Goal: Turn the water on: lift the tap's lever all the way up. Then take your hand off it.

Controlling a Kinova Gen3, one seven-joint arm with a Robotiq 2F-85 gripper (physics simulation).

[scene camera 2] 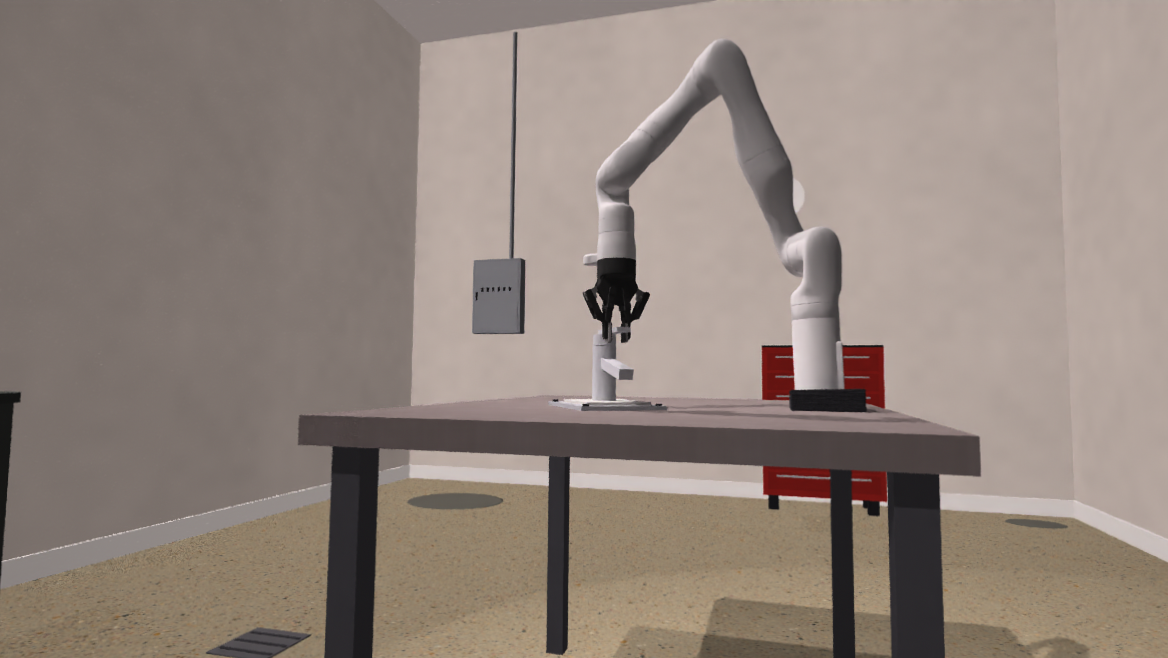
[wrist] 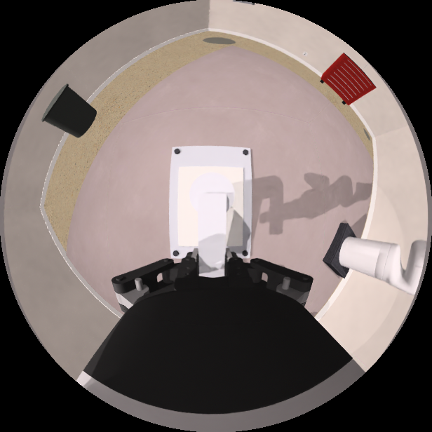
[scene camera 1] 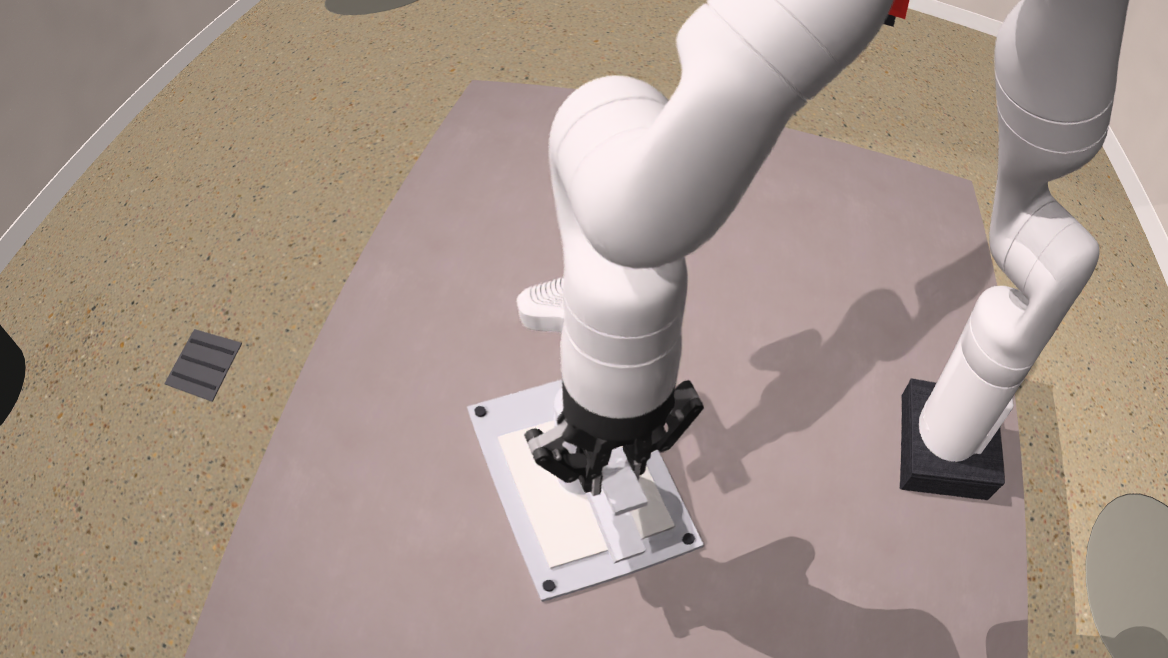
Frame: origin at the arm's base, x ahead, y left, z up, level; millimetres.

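Where they show: gripper, fingertip midpoint: (scene camera 2: 616,342) (scene camera 1: 611,480); arm's base at its link origin: (scene camera 2: 818,390) (scene camera 1: 950,428).
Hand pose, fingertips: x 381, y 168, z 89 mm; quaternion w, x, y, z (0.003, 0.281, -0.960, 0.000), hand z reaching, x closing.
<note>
Things, the pixels of their top centre, and the offset from my fingertips. "*": a spot on its surface instead.
- white tap at a spot on its surface: (scene camera 2: 603,377) * 34 mm ahead, 35 mm right, 68 mm down
- flat lever at its top centre: (scene camera 1: 606,450) (scene camera 2: 613,328) 8 mm ahead, 12 mm right, 28 mm up
The white tap (scene camera 2: 603,377) stands upright on a pale base plate (scene camera 1: 494,445) (scene camera 2: 581,406) (wrist: 174,200). Its spout (scene camera 1: 627,546) (scene camera 2: 624,373) sticks out below the lever. The flat lever (scene camera 1: 629,496) (wrist: 212,225) is at the top of the tap and looks about level in scene camera 2. My gripper (scene camera 1: 617,476) (scene camera 2: 616,334) (wrist: 211,255) points straight down over the tap and is shut on the lever, one finger at each side of it near its outer end. In scene camera 1 the arm and gripper hide most of the tap's body.
The plate lies on a table (scene camera 1: 392,326) (scene camera 2: 490,429). The arm's black base block (scene camera 1: 952,482) (scene camera 2: 827,400) (wrist: 340,250) stands on the table to the right. A red drawer cabinet (scene camera 2: 822,482) (wrist: 348,79) stands beyond the table. A dark bin (wrist: 72,112) shows in the wrist view.
</note>
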